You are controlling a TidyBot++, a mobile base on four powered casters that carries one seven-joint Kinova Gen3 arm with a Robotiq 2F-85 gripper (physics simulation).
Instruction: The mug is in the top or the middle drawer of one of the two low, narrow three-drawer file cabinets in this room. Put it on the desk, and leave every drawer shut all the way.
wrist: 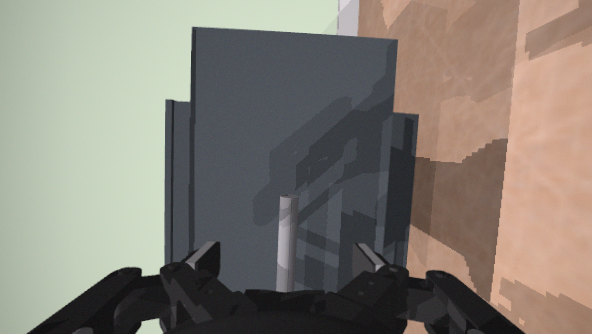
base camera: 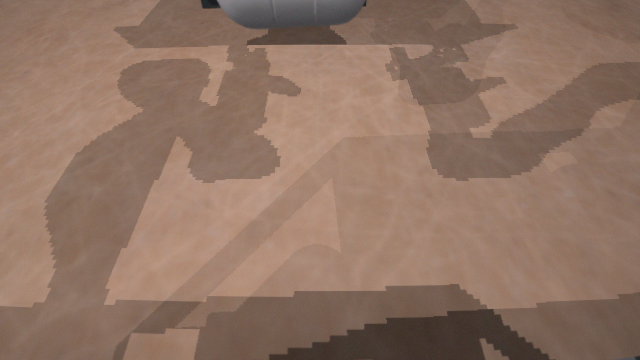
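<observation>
A dark grey drawer front (wrist: 260, 115) fills the middle of the wrist view and stands out from the file cabinet (wrist: 401, 200), whose narrower-looking parts show behind it on both sides. It looks like the middle drawer, pulled out. Its light bar handle (wrist: 286, 220) runs up from the bottom centre. My gripper (wrist: 286, 257) is open, with one finger on each side of the handle and a gap to each. The inside of the drawer is hidden behind its front. The mug and the desk do not show in either view.
A pale green wall (wrist: 85, 125) is at the left in the wrist view, with tan floor (wrist: 550, 175) at the right. In the base camera view a rounded grey arm part (base camera: 295, 12) hangs at the top over the floor (base camera: 400, 215), which carries shadows of the arm.
</observation>
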